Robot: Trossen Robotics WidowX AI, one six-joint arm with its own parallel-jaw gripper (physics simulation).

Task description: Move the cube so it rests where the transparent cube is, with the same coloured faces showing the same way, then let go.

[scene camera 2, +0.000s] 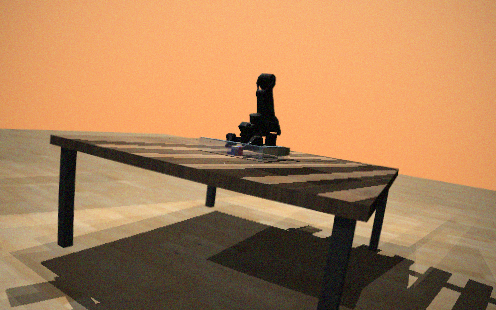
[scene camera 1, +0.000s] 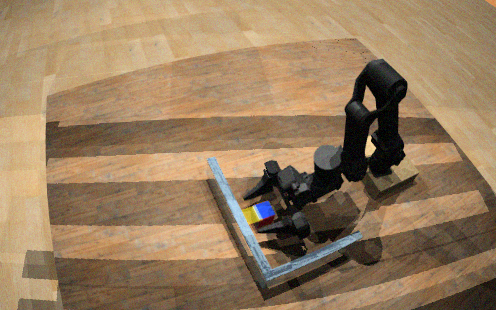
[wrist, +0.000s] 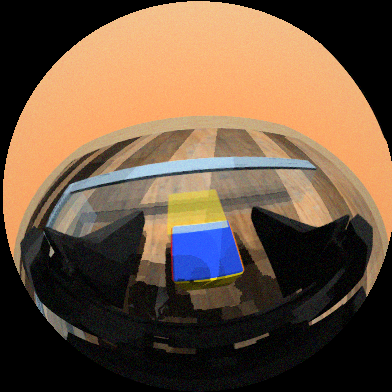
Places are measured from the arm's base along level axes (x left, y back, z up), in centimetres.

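Pixels of known places: gripper, between the fingertips: (scene camera 1: pixel 250 215) (wrist: pixel 198 214); arm's base, origin of its link: (scene camera 2: pixel 270 145) (scene camera 1: pixel 378 166).
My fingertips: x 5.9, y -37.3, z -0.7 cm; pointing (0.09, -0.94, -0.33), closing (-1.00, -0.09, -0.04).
Observation:
Ahead of a thing's pixels: the offset from my fingertips to its middle. Level surfaces: height alone.
The solid cube @(dz -1.4, dx -0.4, dy +3.1 cm) (scene camera 1: pixel 265 210) (scene camera 2: pixel 235 150) (wrist: pixel 206 254) sits low at the table between the fingers, blue face up. A red side shows in scene camera 1, and a shaded yellow side faces the wrist camera. The transparent cube @(dz -1.4, dx +0.3, dy -0.1 cm) (scene camera 1: pixel 249 215) (wrist: pixel 196 206) shows a yellow top just beyond it, on the wall side. The two adjoin or partly overlap; a pale strip runs along the blue face's far edge. My gripper (scene camera 1: pixel 252 214) (wrist: pixel 198 214) is open and empty, with one finger on each side and gaps between fingers and solid cube.
A low see-through wall with a pale blue rim (scene camera 1: pixel 230 192) (wrist: pixel 200 164) runs close beyond the transparent cube. It turns a corner, and a second arm (scene camera 1: pixel 320 252) runs back beside the gripper. The robot base stands on a wooden block (scene camera 1: pixel 395 181). Striped shadows cross the table @(dz -3.4 cm) (scene camera 1: pixel 125 200).

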